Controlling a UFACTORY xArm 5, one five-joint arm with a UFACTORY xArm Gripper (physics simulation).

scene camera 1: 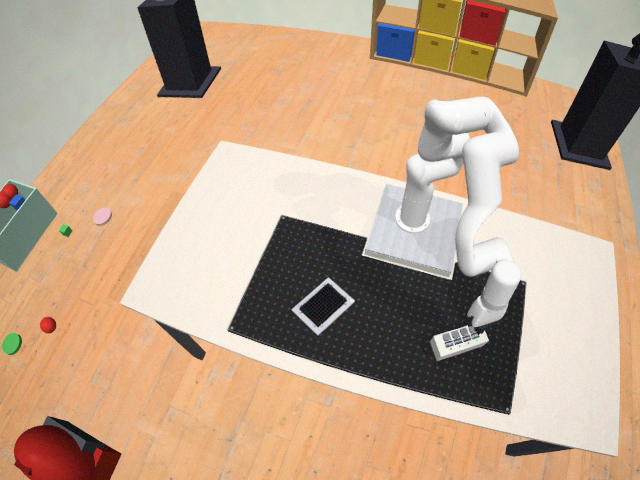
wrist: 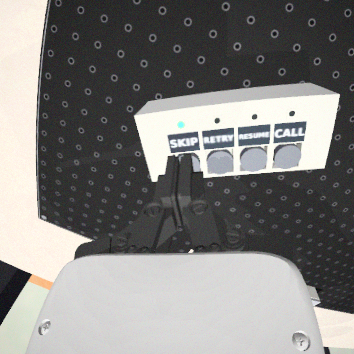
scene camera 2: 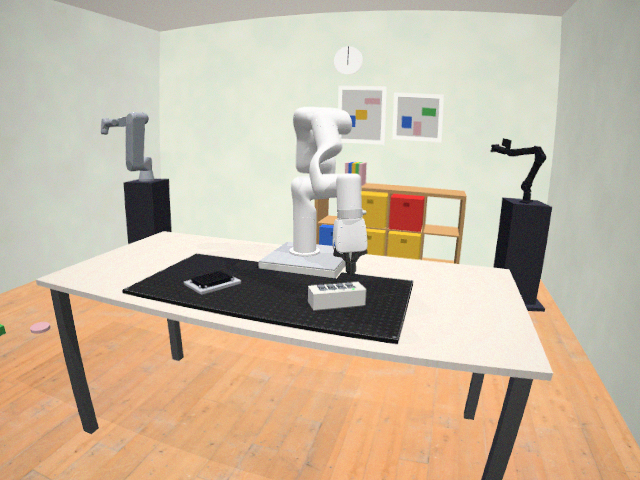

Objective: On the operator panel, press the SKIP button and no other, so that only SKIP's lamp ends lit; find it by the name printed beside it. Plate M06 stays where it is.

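Frame: origin at the arm's base, x right, y ahead, z up, level; metres.
Seen in the pictures: gripper, fingertip midpoint: (scene camera 1: 478,330) (wrist: 182,170) (scene camera 2: 350,274); arm's base at its link origin: (scene camera 1: 412,218) (scene camera 2: 304,252).
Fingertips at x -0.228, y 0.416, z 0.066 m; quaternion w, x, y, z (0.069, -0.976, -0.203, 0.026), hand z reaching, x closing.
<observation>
Pixels of each thing's middle, then the offset from my fingertips to it. "spot": a spot on its surface instead. Level surfaces: height alone.
- white operator panel at the middle of its body: (wrist: 232,131) (scene camera 2: 336,295) (scene camera 1: 459,341) dx +0.040, dy +0.018, dz -0.066 m
- SKIP at the middle of its body: (wrist: 180,124) dx -0.010, dy +0.018, dz -0.040 m
- RETRY at the middle of its body: (wrist: 216,120) dx +0.017, dy +0.030, dz -0.040 m
- RESUME at the middle of its body: (wrist: 254,116) dx +0.044, dy +0.043, dz -0.040 m
- CALL at the middle of its body: (wrist: 291,113) dx +0.072, dy +0.056, dz -0.040 m
- SKIP button at the middle of its body: (wrist: 187,163) dx +0.006, dy -0.018, dz -0.041 m
- framed dark plate at a spot on its surface: (scene camera 1: 299,310) spot: dx +0.550, dy -0.009, dz -0.081 m
- black perforated mat at its surface level: dz -0.094 m
- pale table at its surface level: dz -0.106 m
The white operator panel (scene camera 1: 461,349) (scene camera 2: 337,299) (wrist: 159,120) lies on the black mat. In the wrist view its printed names read SKIP, RETRY, RESUME and CALL. The lamp above SKIP (wrist: 181,125) is lit green; the lamps of RETRY (wrist: 217,120), RESUME (wrist: 254,117) and CALL (wrist: 292,113) are dark. My gripper (wrist: 182,170) (scene camera 2: 351,271) is shut and empty, its tips over the SKIP button (wrist: 193,160), which they partly hide. In the second scene view the tips are above the panel's back edge. Plate M06 seems to be the framed dark plate (scene camera 1: 299,310) (scene camera 2: 201,289) on the mat's left part.
The black perforated mat (scene camera 1: 392,361) (scene camera 2: 268,304) lies on the pale table (scene camera 1: 180,248) (scene camera 2: 454,320). The arm's grey base slab (scene camera 1: 382,232) (scene camera 2: 279,263) stands behind the mat. Shelves with coloured boxes and two dark pedestals stand beyond the table.
</observation>
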